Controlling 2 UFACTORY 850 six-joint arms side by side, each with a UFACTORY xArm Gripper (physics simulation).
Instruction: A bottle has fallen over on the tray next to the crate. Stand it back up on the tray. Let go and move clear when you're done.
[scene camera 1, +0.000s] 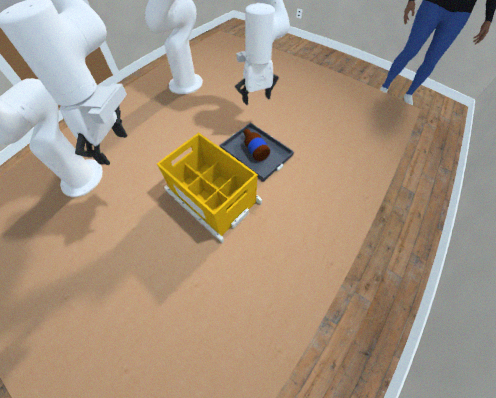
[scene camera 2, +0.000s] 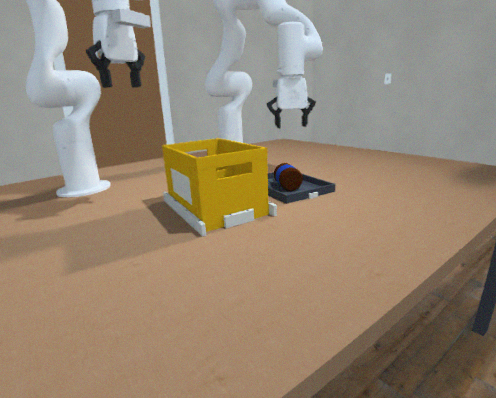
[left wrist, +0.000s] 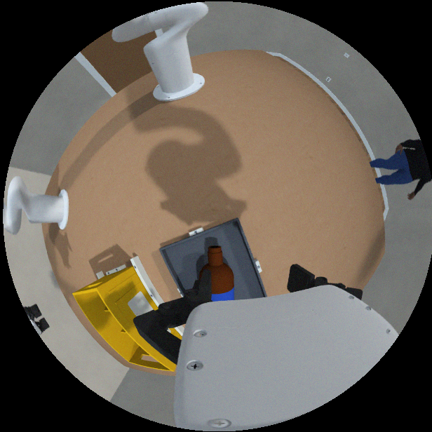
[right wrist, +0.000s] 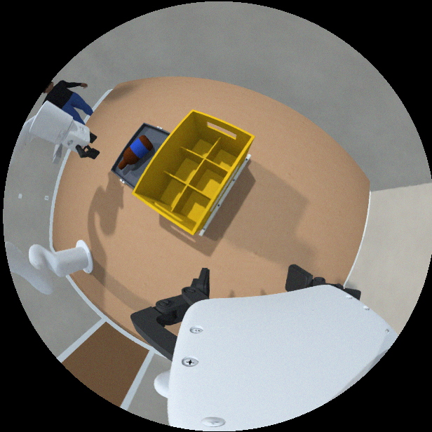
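Observation:
A brown bottle with a blue band (scene camera 1: 257, 145) (scene camera 2: 288, 177) (left wrist: 220, 282) (right wrist: 136, 152) lies on its side in the dark tray (scene camera 1: 265, 176) (scene camera 2: 327, 190) (left wrist: 250, 250) (right wrist: 121, 155). Its neck points toward the arm bases, its base toward the front of the tray. My left gripper (scene camera 1: 258, 99) (scene camera 2: 291, 125) (left wrist: 252, 280) is open, fingers down, well above the tray's back part. My right gripper (scene camera 1: 111, 145) (scene camera 2: 121, 85) (right wrist: 250, 280) is open and empty, high up at the picture's left, away from the bottle.
The yellow crate (scene camera 1: 235, 212) (scene camera 2: 232, 195) (left wrist: 107, 310) (right wrist: 150, 180) with empty compartments stands beside the tray, at its left in the scene views. White strips (scene camera 1: 192, 212) (scene camera 2: 185, 215) edge the crate's foot. A person (scene camera 1: 425, 45) stands beyond the table.

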